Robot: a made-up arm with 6 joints.
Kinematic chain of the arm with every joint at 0, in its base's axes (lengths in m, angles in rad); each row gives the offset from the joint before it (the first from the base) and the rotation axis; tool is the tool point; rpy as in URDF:
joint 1: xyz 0 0 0.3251 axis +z
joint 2: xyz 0 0 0 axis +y
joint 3: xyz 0.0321 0 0.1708 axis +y
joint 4: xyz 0.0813 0 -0.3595 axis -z
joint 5: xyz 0 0 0 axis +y
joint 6: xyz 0.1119 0 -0.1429 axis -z
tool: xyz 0 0 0 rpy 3.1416 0 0
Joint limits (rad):
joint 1: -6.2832..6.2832
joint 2: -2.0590..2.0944
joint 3: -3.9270..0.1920
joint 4: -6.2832..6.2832
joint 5: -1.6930..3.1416
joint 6: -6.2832..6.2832
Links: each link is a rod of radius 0.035 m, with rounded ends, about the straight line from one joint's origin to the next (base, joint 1, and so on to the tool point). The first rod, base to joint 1, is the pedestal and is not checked.
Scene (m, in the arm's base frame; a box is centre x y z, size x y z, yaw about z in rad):
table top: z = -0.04
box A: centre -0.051 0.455 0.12 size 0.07 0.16 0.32 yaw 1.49
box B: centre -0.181 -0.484 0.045 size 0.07 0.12 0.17 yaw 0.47
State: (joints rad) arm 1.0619 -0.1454 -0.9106 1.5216 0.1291 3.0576
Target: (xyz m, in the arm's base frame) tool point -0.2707 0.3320 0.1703
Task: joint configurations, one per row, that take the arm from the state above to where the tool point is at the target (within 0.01 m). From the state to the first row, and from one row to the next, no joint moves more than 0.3 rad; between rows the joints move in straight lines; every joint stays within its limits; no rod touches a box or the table.
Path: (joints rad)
1: 1.3569 -0.3107 -0.8445 1.4503 0.3463 2.9493
2: 1.6519 -0.4760 -0.7784 1.3789 0.5635 2.8411
3: 1.9470 -0.6412 -0.7122 1.3076 0.7807 2.7328
4: 2.1060 -0.4400 -0.6255 1.4167 0.7104 2.8952
5: 2.2651 -0.2388 -0.5387 1.5259 0.6401 3.0576

